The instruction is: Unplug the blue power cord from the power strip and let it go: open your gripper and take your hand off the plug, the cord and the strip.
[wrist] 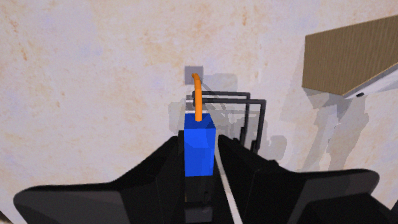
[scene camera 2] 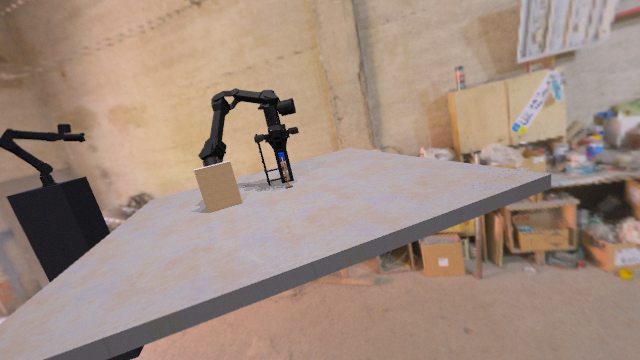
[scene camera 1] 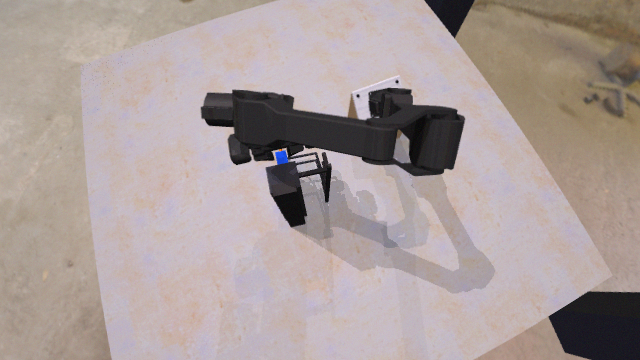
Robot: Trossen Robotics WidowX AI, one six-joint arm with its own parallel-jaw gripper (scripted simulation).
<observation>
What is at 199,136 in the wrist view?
A blue plug.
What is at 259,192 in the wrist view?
My gripper.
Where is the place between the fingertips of my gripper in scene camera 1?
281,157
</observation>
